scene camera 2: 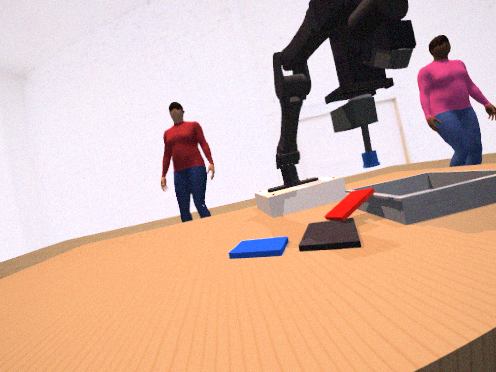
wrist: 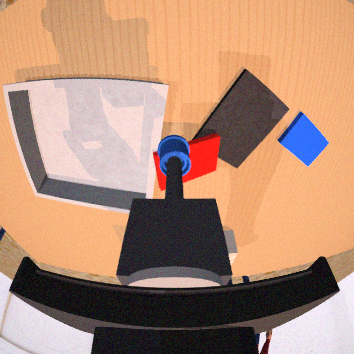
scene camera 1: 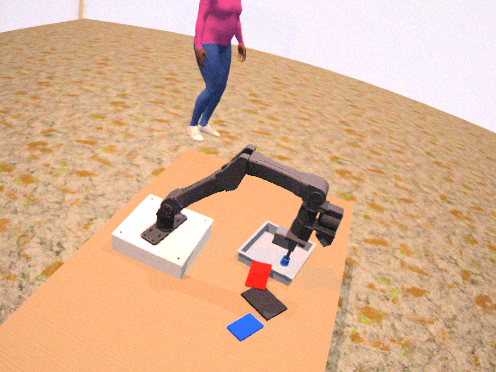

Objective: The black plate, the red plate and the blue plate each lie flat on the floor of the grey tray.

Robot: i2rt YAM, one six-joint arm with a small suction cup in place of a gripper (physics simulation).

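Frame: origin at the arm's base, x ahead, y left, z up, level; centimetres.
Seen in the pictures: hand at its tool point: (scene camera 2: pixel 371 166) (wrist: pixel 173 149) (scene camera 1: pixel 284 263); arm's base at its link origin: (scene camera 2: pixel 292 185) (scene camera 1: pixel 164 227).
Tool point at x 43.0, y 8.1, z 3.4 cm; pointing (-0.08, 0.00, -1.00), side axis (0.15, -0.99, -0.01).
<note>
Offsets run from my tool point to a thing's top centre. Level surfaces: height alone.
The red plate (scene camera 1: pixel 258 275) (scene camera 2: pixel 349 204) (wrist: pixel 205 155) is tilted outside the grey tray {dx -6.6, dy +13.9, dz -6.0 cm} (scene camera 1: pixel 280 278) (scene camera 2: pixel 440 201) (wrist: pixel 90 194), its raised end at the tray's rim and its low end close to the black plate. The black plate {dx +0.0, dy -10.0, dz -10.0 cm} (scene camera 1: pixel 264 303) (scene camera 2: pixel 331 236) (wrist: pixel 245 117) lies flat on the table. The smaller blue plate {dx +0.0, dy -23.4, dz -9.9 cm} (scene camera 1: pixel 245 327) (scene camera 2: pixel 258 247) (wrist: pixel 304 139) lies flat beyond it. My suction cup (scene camera 1: pixel 285 261) (scene camera 2: pixel 370 160) (wrist: pixel 174 150) is blue, carries no plate and hangs above the tray area. It hides part of the red plate in the wrist view.
The arm's white base box (scene camera 1: pixel 195 225) (scene camera 2: pixel 295 200) stands on the wooden table {dz -11.0 cm} (scene camera 1: pixel 125 310) (scene camera 2: pixel 175 300), to the left of the tray in scene camera 1. A person in a pink top (scene camera 1: pixel 220 22) (scene camera 2: pixel 446 90) and one in a red top (scene camera 2: pixel 184 145) stand beyond the table.
</note>
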